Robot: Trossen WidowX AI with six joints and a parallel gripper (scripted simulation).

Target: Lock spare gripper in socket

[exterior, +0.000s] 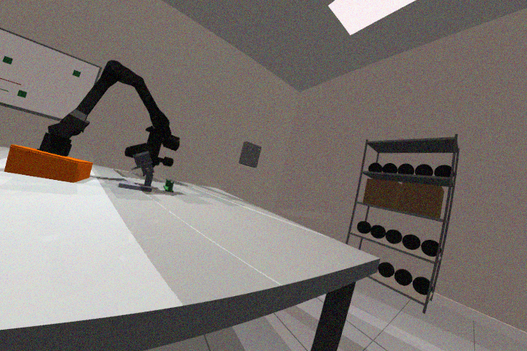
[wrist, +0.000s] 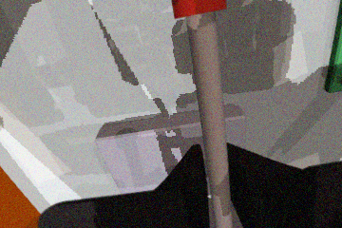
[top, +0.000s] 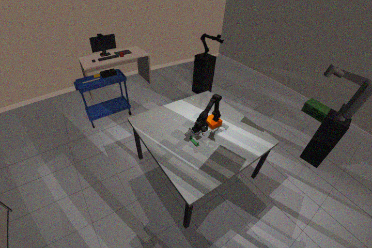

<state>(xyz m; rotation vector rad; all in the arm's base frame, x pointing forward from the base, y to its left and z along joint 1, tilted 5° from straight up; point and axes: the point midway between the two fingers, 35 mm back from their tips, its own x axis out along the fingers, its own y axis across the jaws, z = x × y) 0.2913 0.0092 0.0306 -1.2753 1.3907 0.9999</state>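
Now: the grey mount 4 cm to the right of my gripper tip and 2 cm behind it. The rest, counted from my gripper tip: spare gripper (7 cm above, 4 cm to the right, 3 cm behind); green bracket (12 cm ahead, 6 cm to the left, 2 cm below).
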